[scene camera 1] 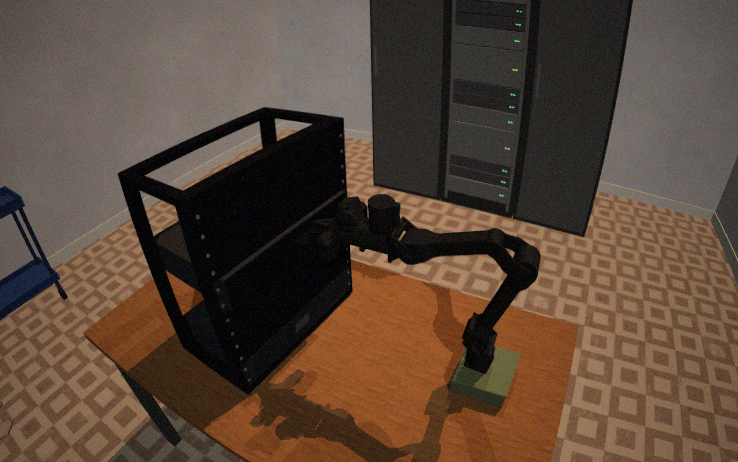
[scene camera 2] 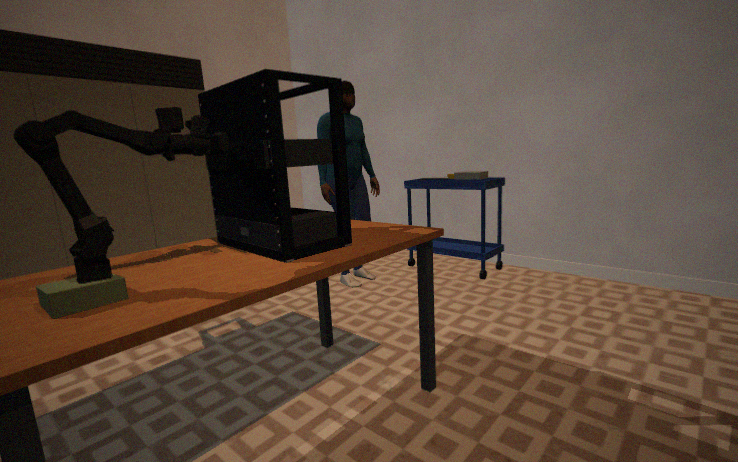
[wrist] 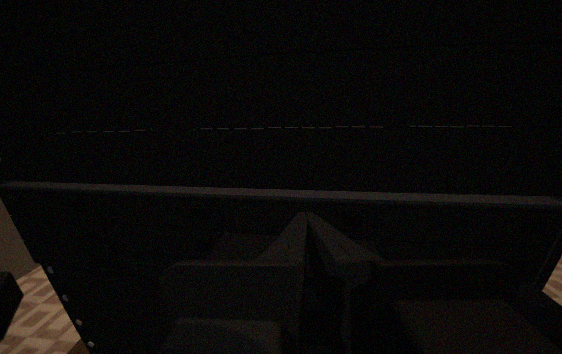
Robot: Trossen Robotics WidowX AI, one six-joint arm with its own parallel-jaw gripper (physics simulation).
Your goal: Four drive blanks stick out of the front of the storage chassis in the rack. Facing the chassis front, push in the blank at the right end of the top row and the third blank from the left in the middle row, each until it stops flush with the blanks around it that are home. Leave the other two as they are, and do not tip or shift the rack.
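Note:
The black rack stands upright on the table. The storage chassis sits in it at mid height. A thin grey ledge crosses the rack front. The drive blanks are lost in the dark, so their rows and how far they stick out cannot be told. My gripper is shut and empty. It reaches toward the rack front, and its tips show just under the ledge in the wrist view. Whether they touch a blank cannot be told.
The arm base stands on a green block on the wooden table. A lower unit fills the rack bottom. A blue cart, a person and tall cabinets stand beyond.

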